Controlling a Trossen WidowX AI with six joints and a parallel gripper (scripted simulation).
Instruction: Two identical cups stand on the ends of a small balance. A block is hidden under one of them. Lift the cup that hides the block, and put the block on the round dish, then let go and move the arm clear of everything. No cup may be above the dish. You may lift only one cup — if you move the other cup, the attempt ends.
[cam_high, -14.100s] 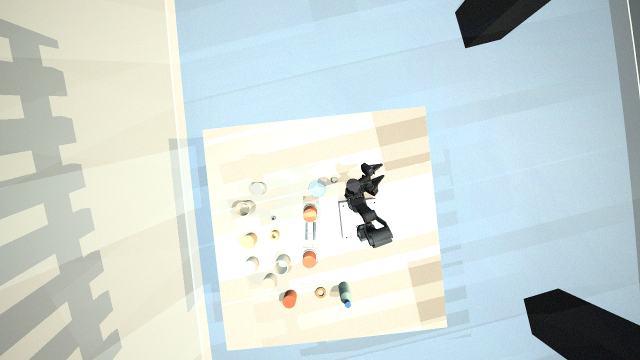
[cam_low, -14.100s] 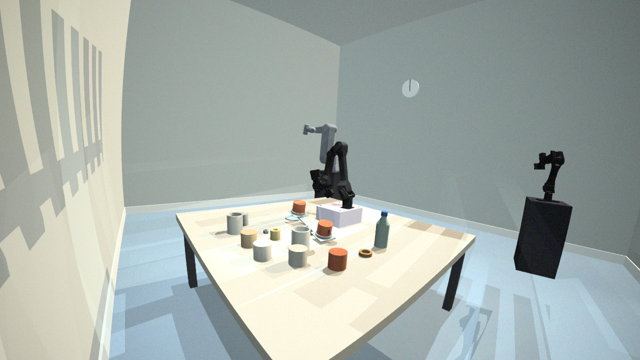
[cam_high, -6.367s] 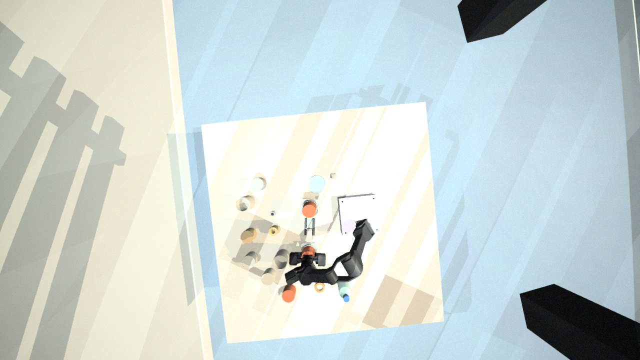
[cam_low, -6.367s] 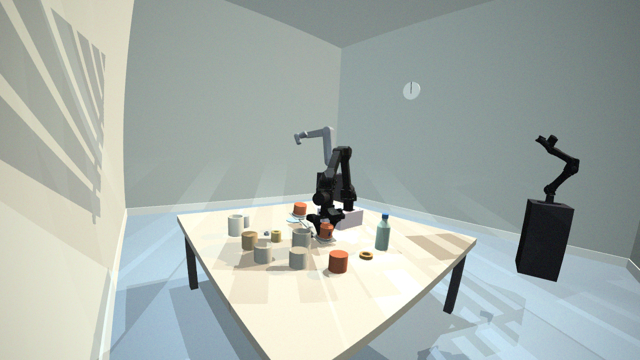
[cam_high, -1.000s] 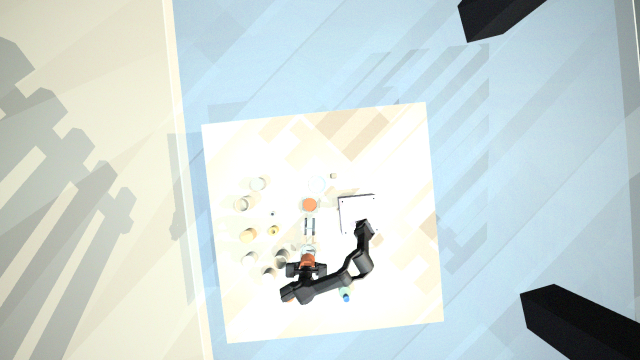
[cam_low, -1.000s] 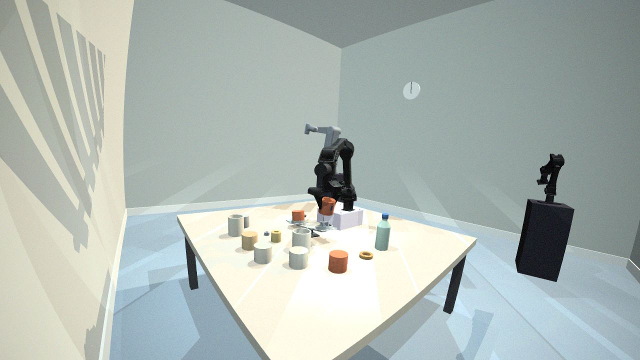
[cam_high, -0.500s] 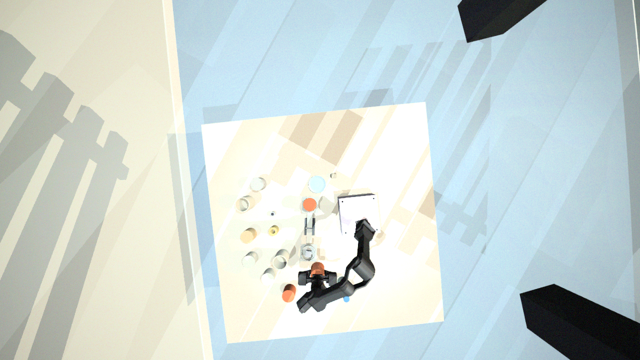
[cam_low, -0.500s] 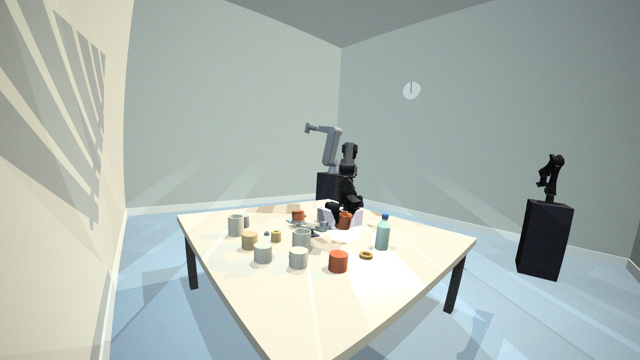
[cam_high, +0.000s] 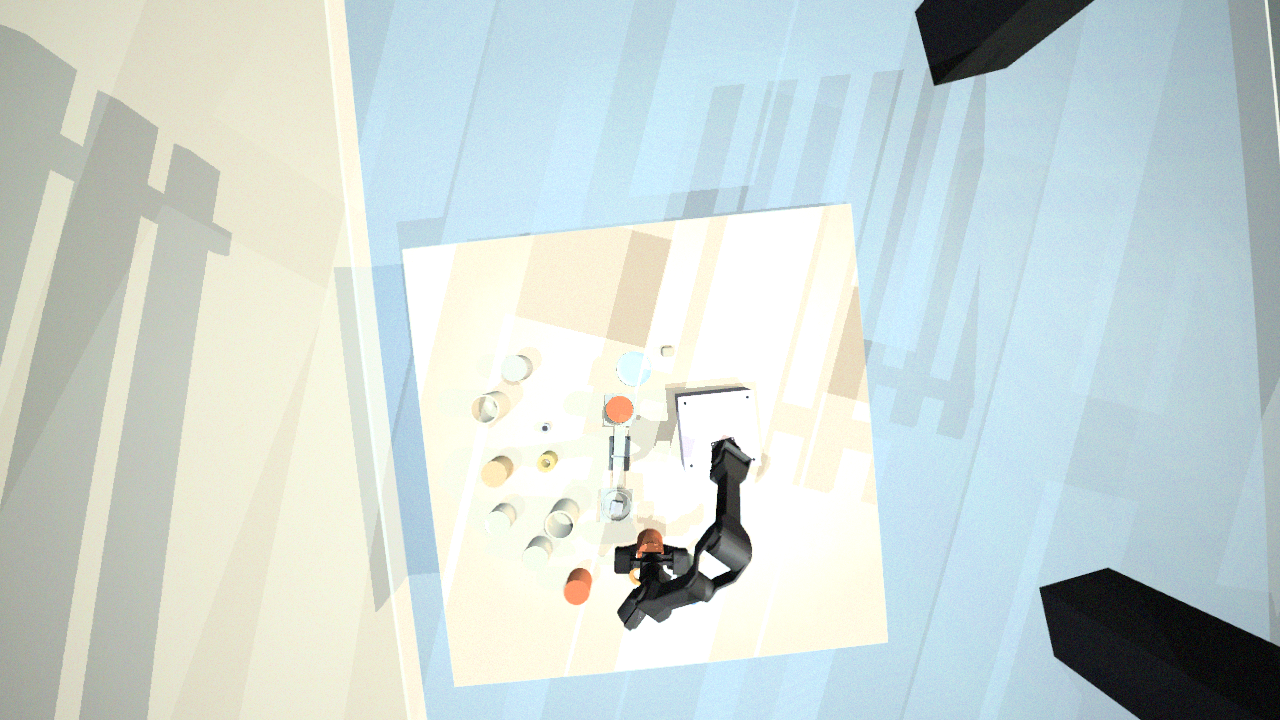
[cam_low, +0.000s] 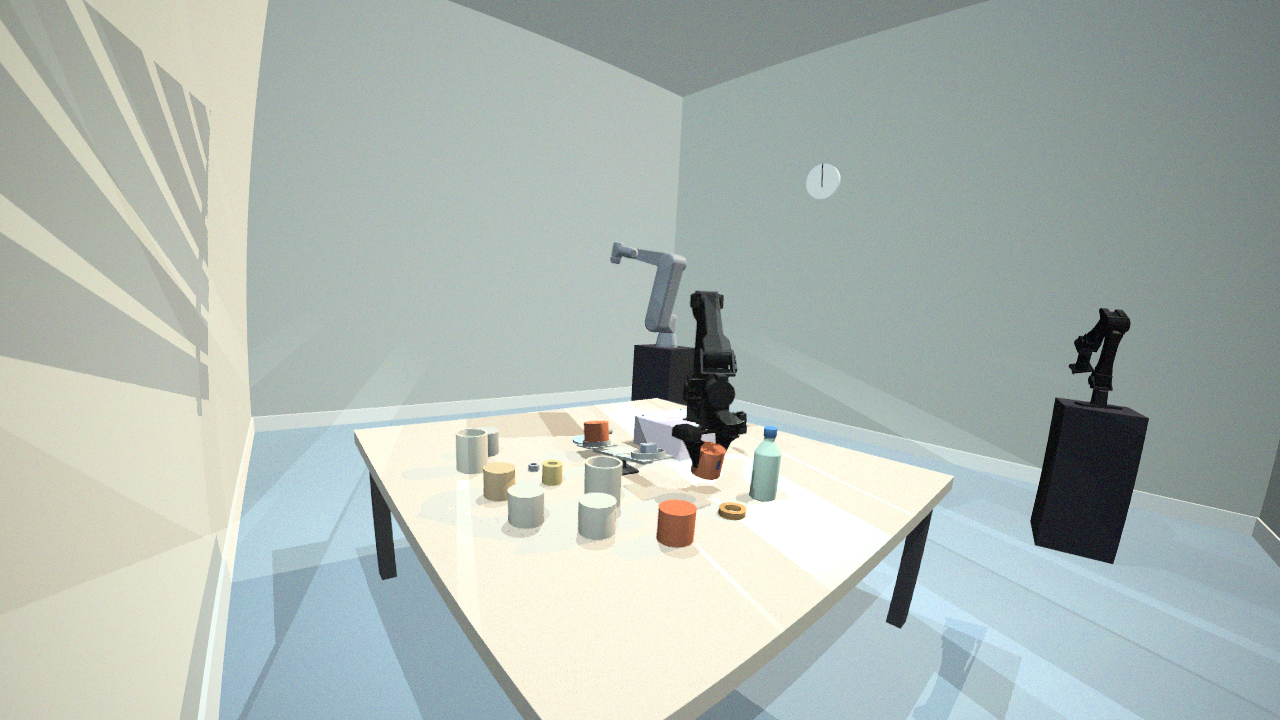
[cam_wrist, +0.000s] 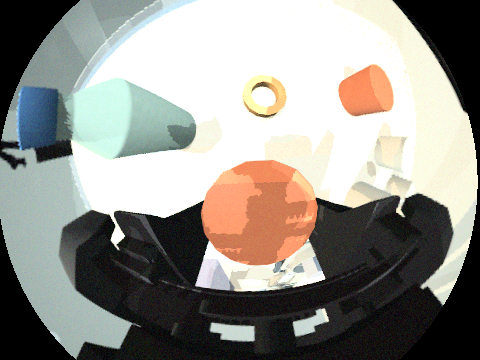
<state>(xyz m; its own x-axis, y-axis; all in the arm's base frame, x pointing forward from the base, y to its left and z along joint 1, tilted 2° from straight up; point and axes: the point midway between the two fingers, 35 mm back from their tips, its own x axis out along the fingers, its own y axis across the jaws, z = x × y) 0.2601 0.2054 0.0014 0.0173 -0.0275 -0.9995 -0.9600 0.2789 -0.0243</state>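
Now: the pale grey-blue block 13 cm to the right of my gripper tip, 6 cm ahead of it and 2 cm above it. Also, from my gripper tip: bottle: 11 cm to the left, 8 cm behind, 4 cm above; round white dish: 48 cm to the right, 8 cm behind, 7 cm below; orange ring: 11 cm to the left, 6 cm below, 6 cm ahead.
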